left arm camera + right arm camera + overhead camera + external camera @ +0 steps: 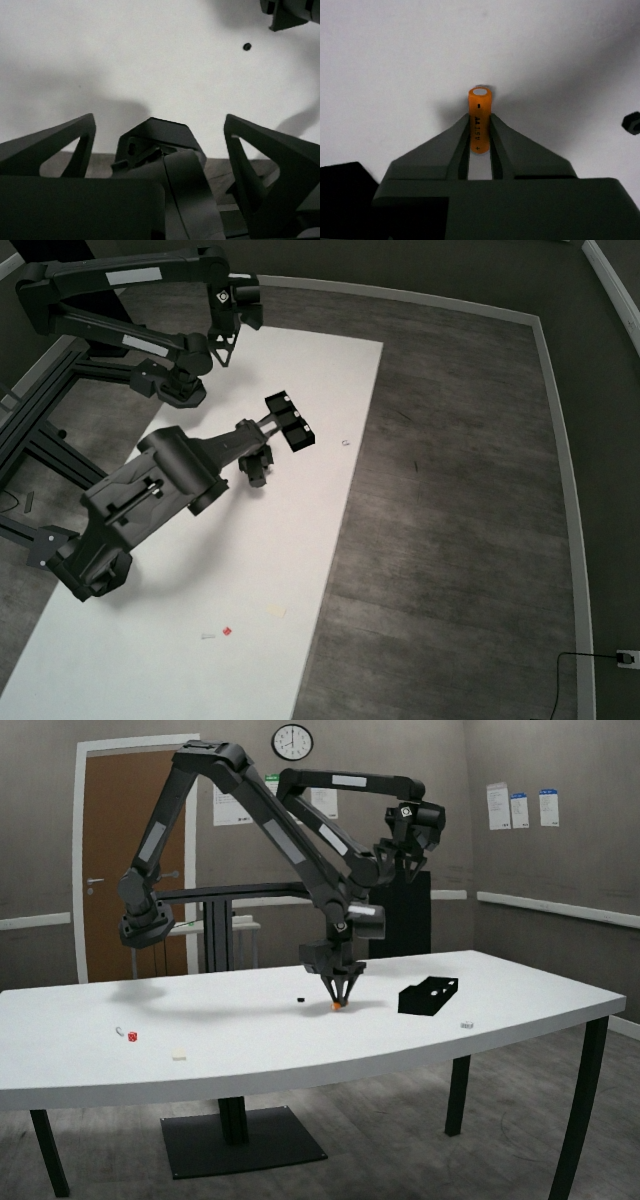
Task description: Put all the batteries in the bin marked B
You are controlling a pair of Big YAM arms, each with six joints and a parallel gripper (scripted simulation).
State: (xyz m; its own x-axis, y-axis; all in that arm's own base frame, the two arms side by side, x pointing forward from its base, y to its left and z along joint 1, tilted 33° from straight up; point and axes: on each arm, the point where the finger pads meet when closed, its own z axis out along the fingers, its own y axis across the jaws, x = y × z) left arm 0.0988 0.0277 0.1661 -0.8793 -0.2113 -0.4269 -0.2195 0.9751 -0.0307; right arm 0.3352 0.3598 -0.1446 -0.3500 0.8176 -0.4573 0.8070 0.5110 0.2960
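My right hand is 11 cm past the black nut, 4 cm to the left of it and 2 cm above it. Also, from my right hand: silver-white piece 25 cm ahead, 16 cm to the left, 1 cm below; then black bin strip 4 cm ahead, 22 cm to the left; then orange battery right at my right hand.
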